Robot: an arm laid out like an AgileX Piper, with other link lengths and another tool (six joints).
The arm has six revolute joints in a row. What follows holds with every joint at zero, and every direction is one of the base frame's. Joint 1 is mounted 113.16 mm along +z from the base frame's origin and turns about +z. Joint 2 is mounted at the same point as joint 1 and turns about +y. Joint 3 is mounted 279.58 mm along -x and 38.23 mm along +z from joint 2 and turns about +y. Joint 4 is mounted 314.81 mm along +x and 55.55 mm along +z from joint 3 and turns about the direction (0.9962, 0, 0.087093). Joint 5 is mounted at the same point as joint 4 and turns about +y. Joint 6 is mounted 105.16 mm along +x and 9.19 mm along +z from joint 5 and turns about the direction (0.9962, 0, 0.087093). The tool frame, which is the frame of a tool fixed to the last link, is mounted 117.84 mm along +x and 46 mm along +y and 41.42 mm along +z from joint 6; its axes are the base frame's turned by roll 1.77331, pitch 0.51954 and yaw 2.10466 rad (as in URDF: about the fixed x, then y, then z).
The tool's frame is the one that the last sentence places.
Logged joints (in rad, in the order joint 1, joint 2, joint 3, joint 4, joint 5, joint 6), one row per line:
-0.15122, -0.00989, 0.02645, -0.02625, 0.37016, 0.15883
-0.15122, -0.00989, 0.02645, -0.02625, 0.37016, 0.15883
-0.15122, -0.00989, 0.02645, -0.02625, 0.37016, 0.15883
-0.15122, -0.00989, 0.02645, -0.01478, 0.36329, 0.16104
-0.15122, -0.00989, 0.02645, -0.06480, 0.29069, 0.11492
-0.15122, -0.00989, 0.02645, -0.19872, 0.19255, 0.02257
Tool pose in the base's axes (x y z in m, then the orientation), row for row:
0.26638, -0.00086, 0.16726, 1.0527, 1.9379, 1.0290
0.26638, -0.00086, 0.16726, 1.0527, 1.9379, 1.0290
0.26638, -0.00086, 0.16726, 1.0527, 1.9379, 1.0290
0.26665, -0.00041, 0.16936, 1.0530, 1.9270, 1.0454
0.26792, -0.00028, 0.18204, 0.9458, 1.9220, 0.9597
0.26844, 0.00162, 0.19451, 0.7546, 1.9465, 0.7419
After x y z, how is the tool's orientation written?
As a rotation vector, in radians.
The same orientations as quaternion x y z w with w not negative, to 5 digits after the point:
0.40575, 0.74693, 0.39661, 0.34664
0.40575, 0.74693, 0.39661, 0.34664
0.40575, 0.74693, 0.39661, 0.34664
0.40600, 0.74299, 0.40307, 0.34736
0.37157, 0.75509, 0.37703, 0.38681
0.30473, 0.78606, 0.29960, 0.44665

